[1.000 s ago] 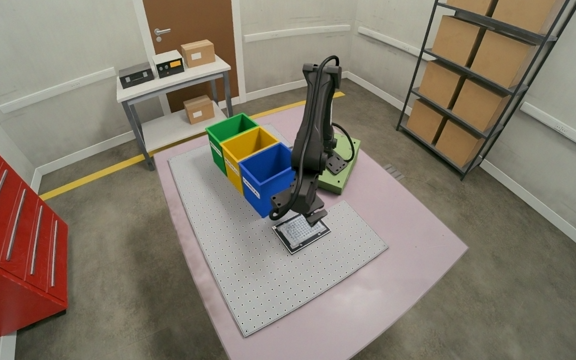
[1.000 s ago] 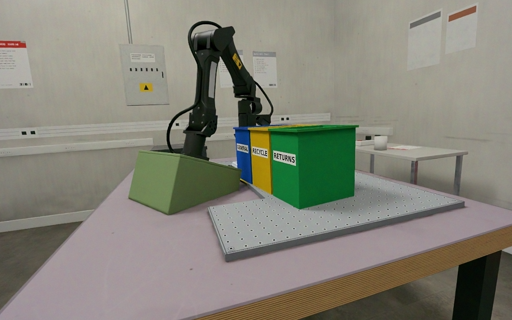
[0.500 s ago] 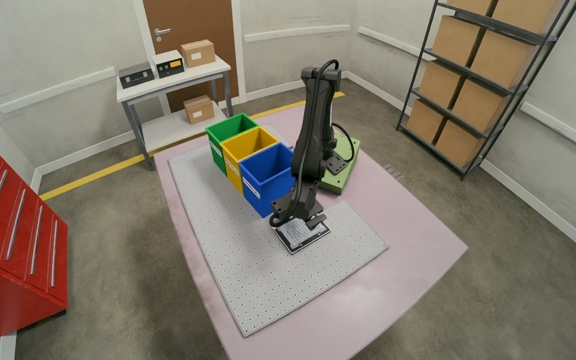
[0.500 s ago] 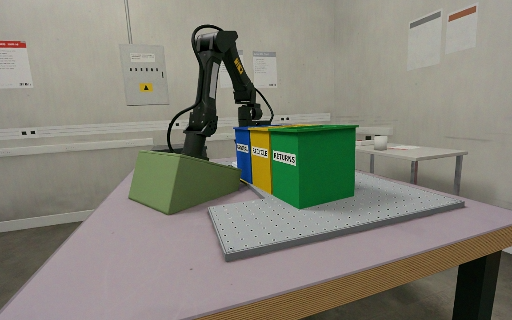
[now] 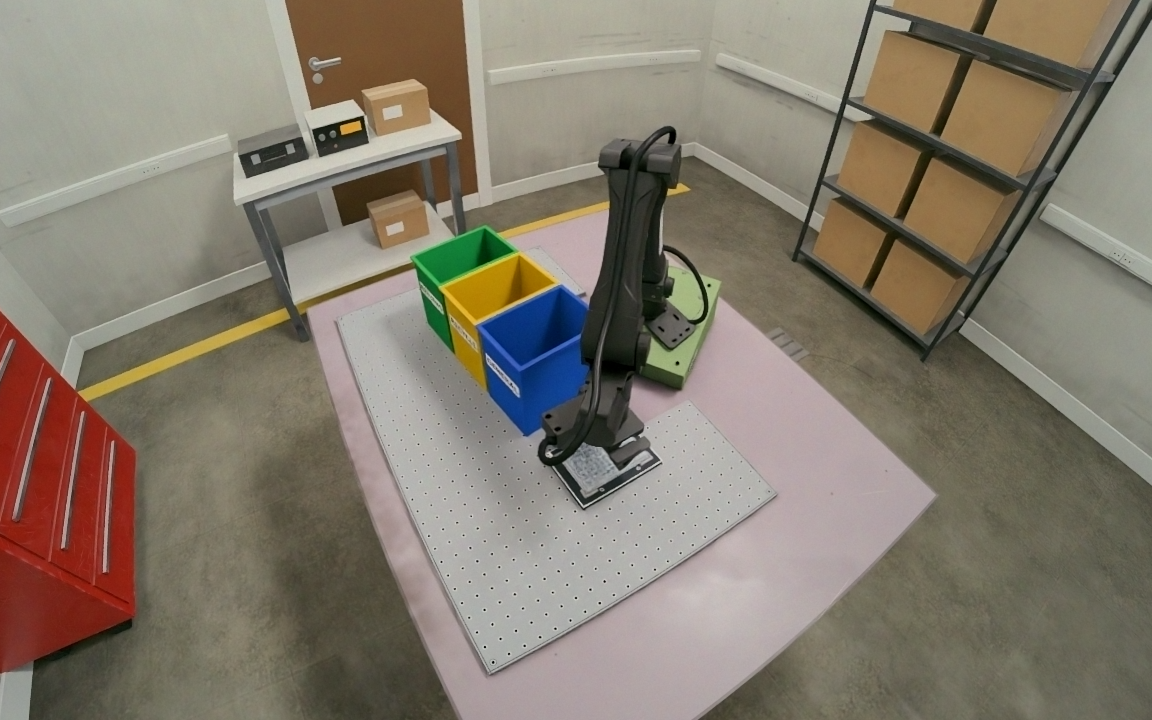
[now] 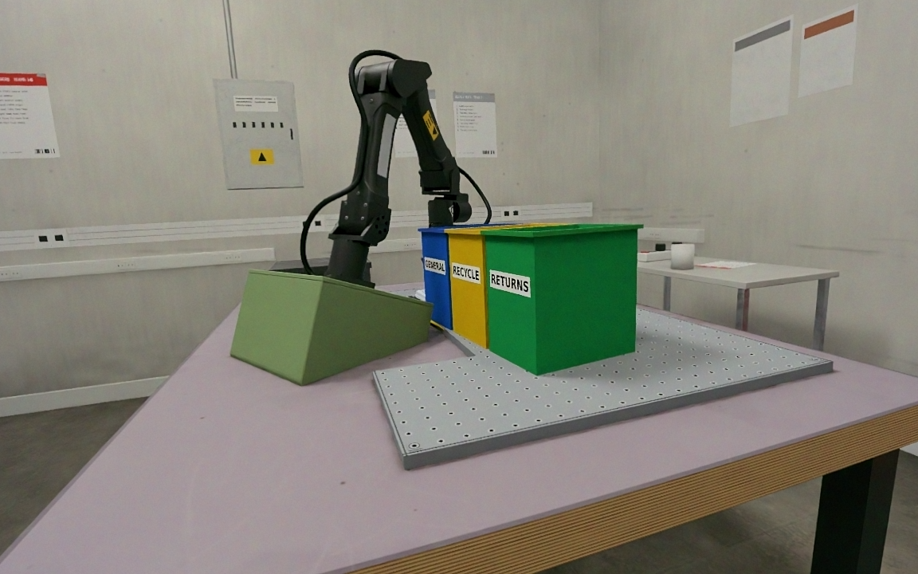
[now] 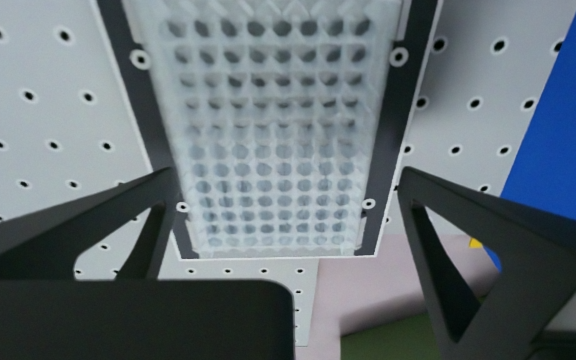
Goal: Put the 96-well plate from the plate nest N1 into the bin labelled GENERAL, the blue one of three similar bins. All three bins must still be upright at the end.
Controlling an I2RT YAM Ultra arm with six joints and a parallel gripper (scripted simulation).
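Now: hand 1 cm short of the 96-well plate, 1 cm to the right of it and 2 cm above it. Also, from my hand: yellow recycle bin (1 cm ahead, 31 cm to the right, 5 cm above); then plate nest N1 (1 cm ahead, 1 cm to the left, 3 cm below); then blue general bin (1 cm ahead, 18 cm to the right, 5 cm above).
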